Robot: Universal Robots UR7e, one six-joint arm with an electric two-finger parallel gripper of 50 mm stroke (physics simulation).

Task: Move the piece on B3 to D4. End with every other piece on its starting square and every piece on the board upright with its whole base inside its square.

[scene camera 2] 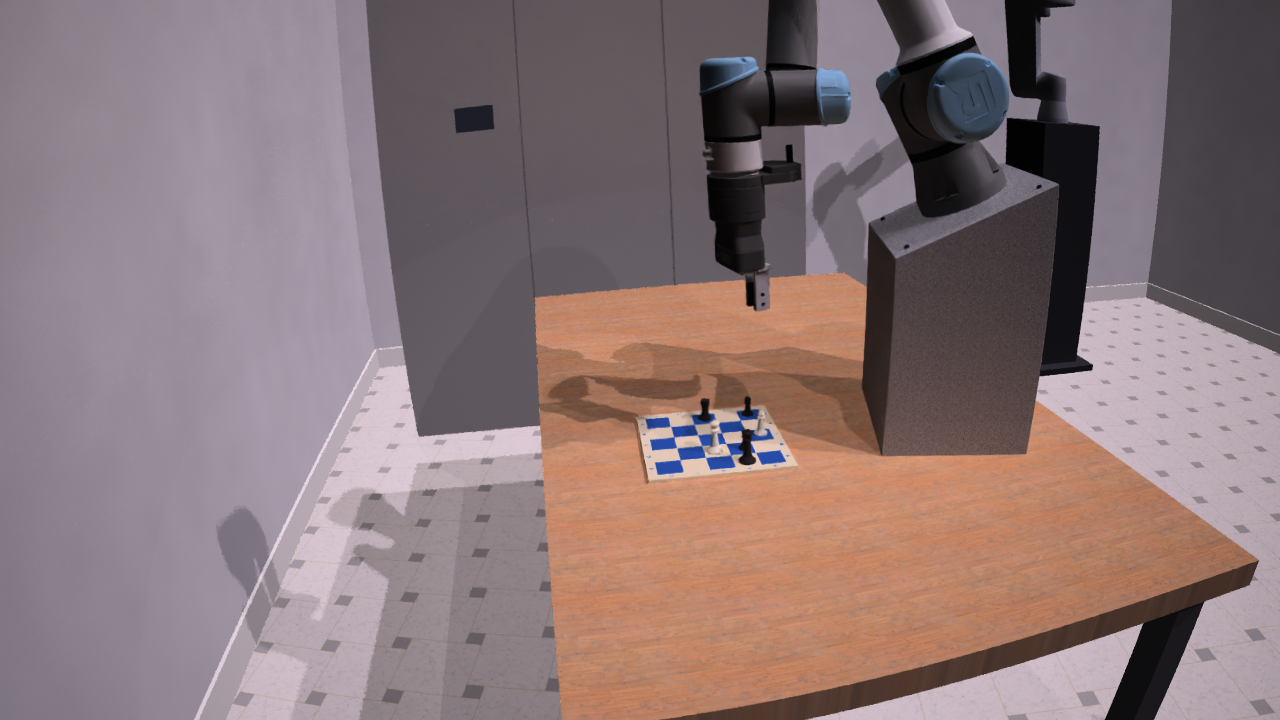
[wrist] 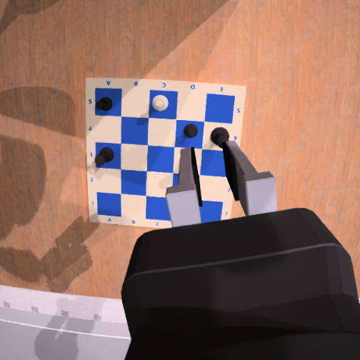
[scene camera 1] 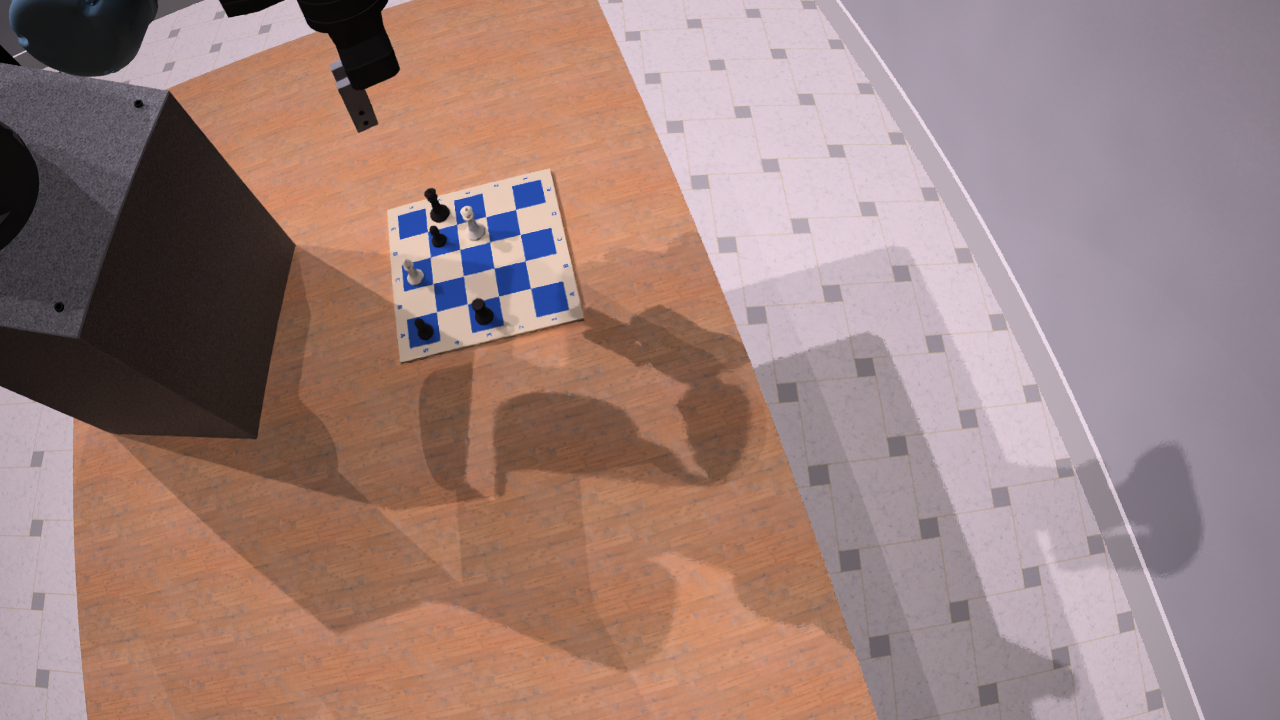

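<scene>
A black pawn stands upright on D4 of the board, with its base appearing inside the square. B3 holds no piece. A tall black piece stands on E4 and partly hides the pawn in scene camera 2. A white piece stands on D3, hidden behind a finger in the wrist view. My gripper is partly open and empty, high above the table and beyond the board's E side.
A white piece stands on C5. Black pieces stand on A5 and A3. The robot's pedestal stands beside the board.
</scene>
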